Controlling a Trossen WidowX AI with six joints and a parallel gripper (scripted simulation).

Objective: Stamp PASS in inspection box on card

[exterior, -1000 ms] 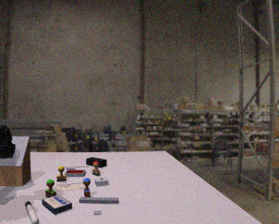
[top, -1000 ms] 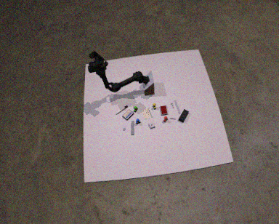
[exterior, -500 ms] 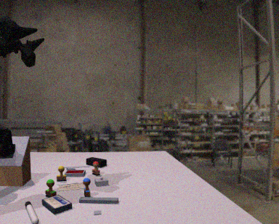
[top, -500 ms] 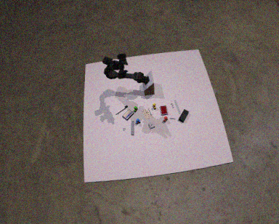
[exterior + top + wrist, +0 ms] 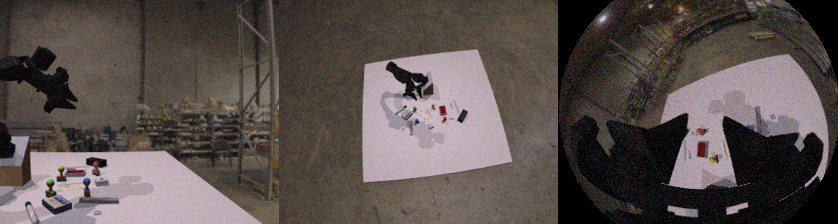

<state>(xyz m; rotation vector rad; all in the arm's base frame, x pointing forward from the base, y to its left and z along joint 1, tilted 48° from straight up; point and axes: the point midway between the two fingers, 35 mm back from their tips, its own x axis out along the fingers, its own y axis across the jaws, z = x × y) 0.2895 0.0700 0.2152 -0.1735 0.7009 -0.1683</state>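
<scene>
My gripper tip is now 310 mm above the green-knobbed stamp, 90 mm past it and 50 mm to the left of it. Round my gripper tip: cream card: 330 mm below, 40 mm to the left, 30 mm behind; blue-knobbed stamp: 310 mm below, 50 mm to the right, 40 mm ahead; white block: 310 mm below, 90 mm ahead, 60 mm to the left.
</scene>
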